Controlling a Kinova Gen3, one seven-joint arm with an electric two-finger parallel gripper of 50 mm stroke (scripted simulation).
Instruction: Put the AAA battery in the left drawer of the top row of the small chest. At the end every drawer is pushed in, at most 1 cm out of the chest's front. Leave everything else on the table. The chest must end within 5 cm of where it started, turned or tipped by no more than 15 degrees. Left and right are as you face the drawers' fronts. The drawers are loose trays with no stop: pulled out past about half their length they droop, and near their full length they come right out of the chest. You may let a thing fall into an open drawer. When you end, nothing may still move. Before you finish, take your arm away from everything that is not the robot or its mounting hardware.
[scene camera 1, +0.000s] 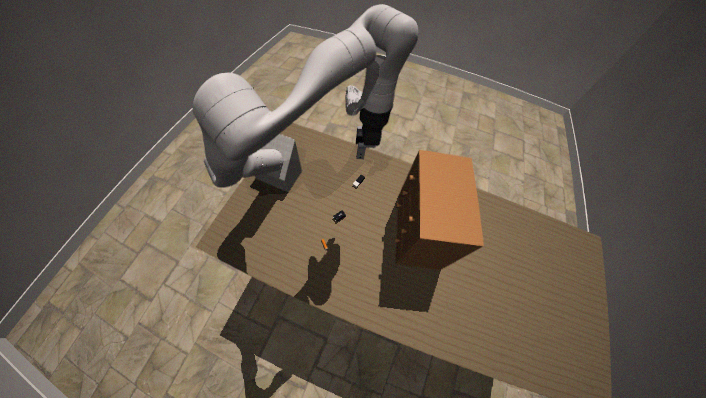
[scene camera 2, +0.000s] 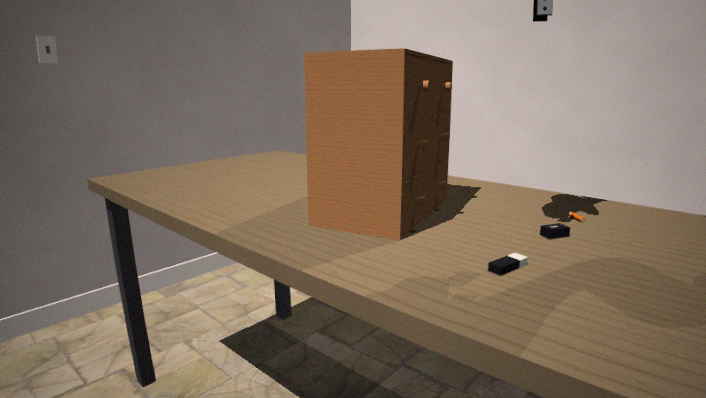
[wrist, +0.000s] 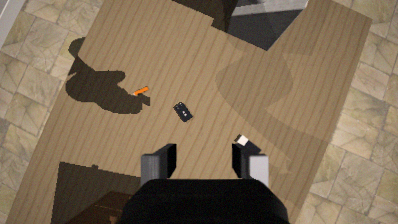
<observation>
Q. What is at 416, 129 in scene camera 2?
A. A drawer.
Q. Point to a drawer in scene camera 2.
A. At 441, 93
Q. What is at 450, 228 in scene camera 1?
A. A small chest.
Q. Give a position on a small chest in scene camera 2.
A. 355, 100
</observation>
